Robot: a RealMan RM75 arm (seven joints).
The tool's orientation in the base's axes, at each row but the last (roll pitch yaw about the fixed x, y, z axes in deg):
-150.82, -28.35, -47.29
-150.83, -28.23, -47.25
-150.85, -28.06, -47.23
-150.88, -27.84, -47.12
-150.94, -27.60, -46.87
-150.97, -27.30, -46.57
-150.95, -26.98, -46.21
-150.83, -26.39, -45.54
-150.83, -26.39, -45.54
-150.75, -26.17, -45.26
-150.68, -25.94, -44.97
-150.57, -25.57, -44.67
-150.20, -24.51, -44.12
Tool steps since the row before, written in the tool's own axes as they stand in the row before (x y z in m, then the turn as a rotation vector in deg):
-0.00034, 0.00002, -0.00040, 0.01, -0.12, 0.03
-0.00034, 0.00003, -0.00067, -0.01, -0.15, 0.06
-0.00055, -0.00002, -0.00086, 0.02, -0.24, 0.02
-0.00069, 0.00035, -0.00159, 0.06, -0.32, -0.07
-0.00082, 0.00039, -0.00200, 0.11, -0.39, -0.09
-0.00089, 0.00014, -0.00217, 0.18, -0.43, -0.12
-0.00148, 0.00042, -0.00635, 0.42, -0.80, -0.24
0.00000, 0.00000, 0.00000, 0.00, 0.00, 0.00
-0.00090, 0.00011, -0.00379, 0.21, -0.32, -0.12
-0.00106, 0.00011, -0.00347, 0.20, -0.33, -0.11
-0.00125, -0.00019, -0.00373, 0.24, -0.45, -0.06
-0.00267, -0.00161, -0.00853, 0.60, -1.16, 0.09
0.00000, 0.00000, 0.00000, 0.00, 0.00, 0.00
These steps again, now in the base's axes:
-0.00047, 0.00019, 0.00014, 0.08, 0.09, 0.03
-0.00065, 0.00018, 0.00034, 0.11, 0.12, 0.01
-0.00087, 0.00035, 0.00041, 0.14, 0.17, 0.10
-0.00159, 0.00013, 0.00076, 0.15, 0.20, 0.22
-0.00195, 0.00016, 0.00100, 0.20, 0.22, 0.29
-0.00197, 0.00038, 0.00122, 0.24, 0.21, 0.36
-0.00508, 0.00032, 0.00409, 0.49, 0.33, 0.72
0.00000, 0.00000, 0.00000, 0.00, 0.00, 0.00
-0.00297, 0.00025, 0.00252, 0.21, 0.10, 0.33
-0.00287, 0.00035, 0.00220, 0.21, 0.12, 0.32
-0.00300, 0.00065, 0.00246, 0.32, 0.19, 0.35
-0.00620, 0.00220, 0.00626, 0.98, 0.52, 0.70
0.00000, 0.00000, 0.00000, 0.00, 0.00, 0.00

